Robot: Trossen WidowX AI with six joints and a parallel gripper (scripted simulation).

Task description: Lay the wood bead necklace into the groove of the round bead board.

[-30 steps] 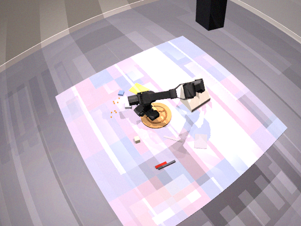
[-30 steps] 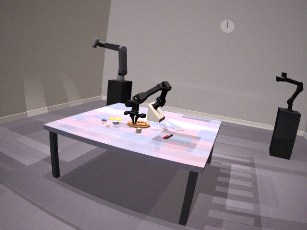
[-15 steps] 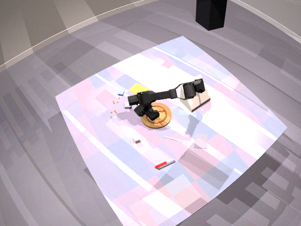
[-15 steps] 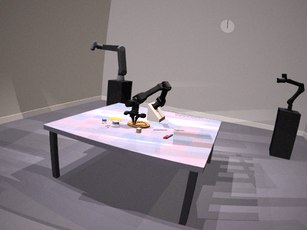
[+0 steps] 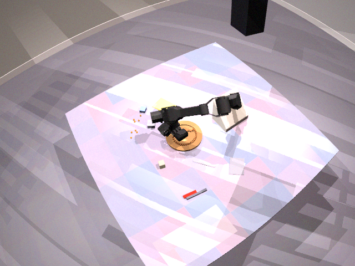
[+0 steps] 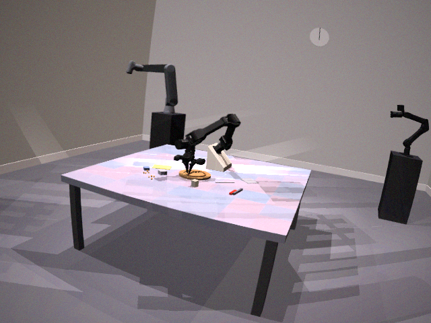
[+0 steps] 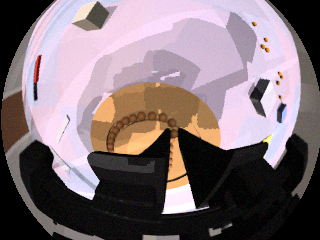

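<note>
Right now my gripper tip is 5 cm past the round bead board, 2 cm to the right of it and 1 cm above it. Round my gripper tip: cream cube (13 cm ahead, 13 cm to the left); then white block (7 cm ahead, 14 cm to the right, 1 cm below); then thin rod (6 cm behind, 22 cm to the left, 2 cm below).
</note>
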